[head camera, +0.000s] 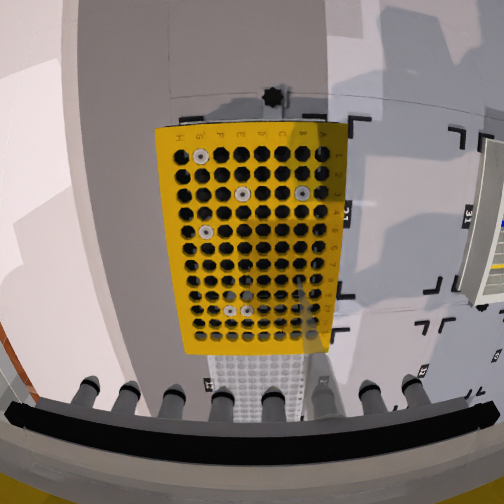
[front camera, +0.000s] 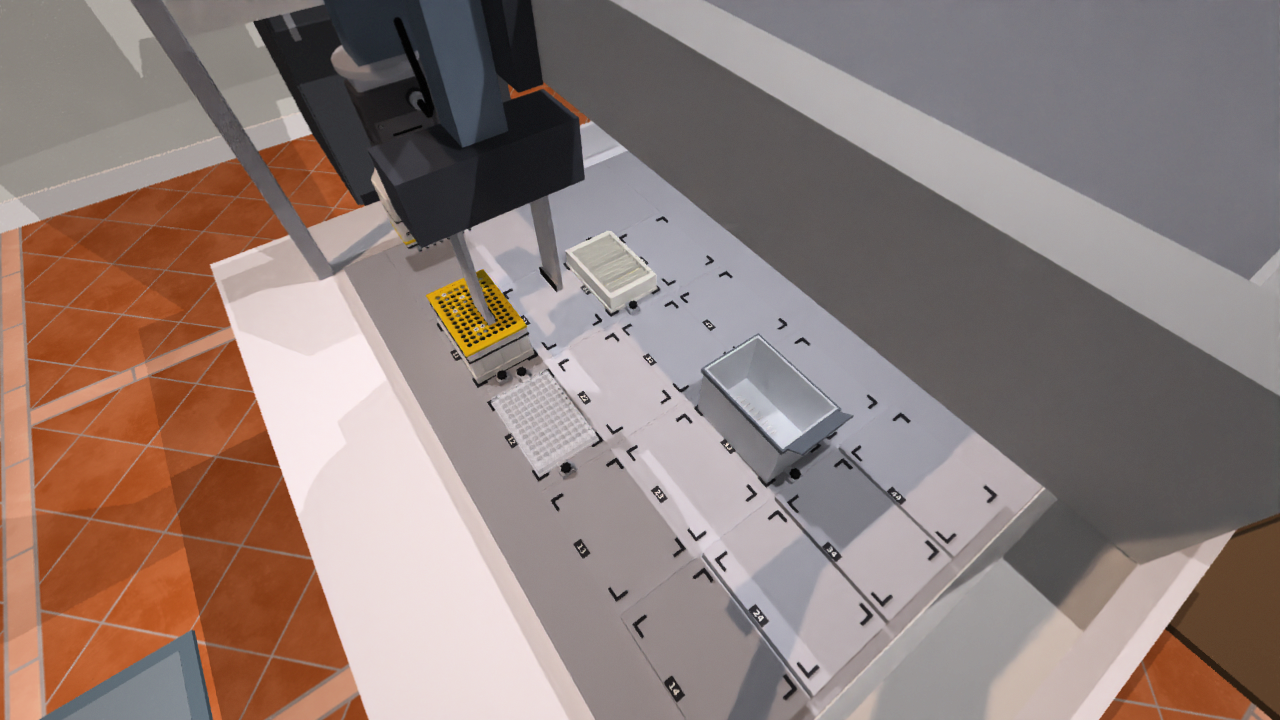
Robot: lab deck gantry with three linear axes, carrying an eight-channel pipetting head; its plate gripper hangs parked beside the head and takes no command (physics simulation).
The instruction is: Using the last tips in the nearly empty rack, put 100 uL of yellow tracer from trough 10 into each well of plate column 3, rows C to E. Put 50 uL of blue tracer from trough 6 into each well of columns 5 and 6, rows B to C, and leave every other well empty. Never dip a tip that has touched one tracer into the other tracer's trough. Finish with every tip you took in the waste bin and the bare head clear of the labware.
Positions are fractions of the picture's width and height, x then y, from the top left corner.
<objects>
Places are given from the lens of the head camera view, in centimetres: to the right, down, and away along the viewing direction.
pipette tip (head camera: 0.64, 0.79): 1, 2, 5
</objects>
